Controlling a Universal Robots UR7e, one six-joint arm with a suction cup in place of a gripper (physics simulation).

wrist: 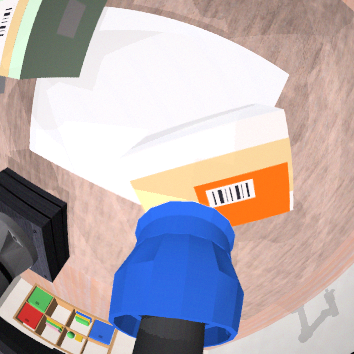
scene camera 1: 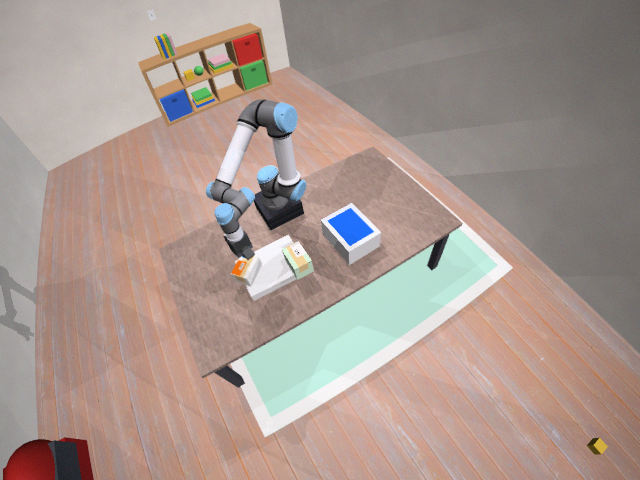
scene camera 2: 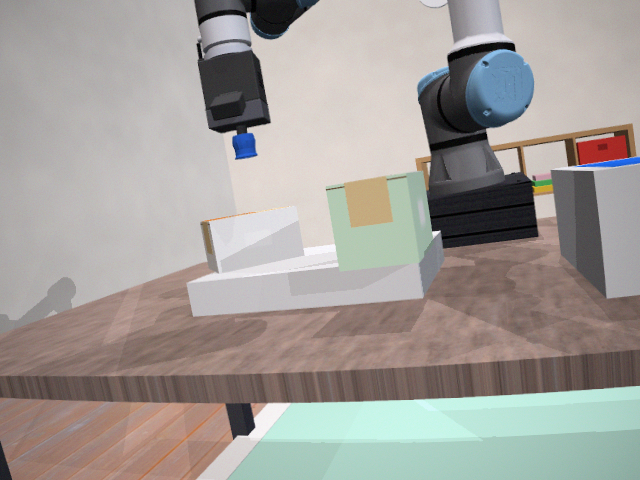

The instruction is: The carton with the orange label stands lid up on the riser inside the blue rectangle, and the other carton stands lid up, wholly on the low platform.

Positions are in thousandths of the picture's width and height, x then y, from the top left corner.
Labels:
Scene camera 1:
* pale green carton: 463, 536, on a low white platform
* white riser with blue rectangle: 552, 493, on the table

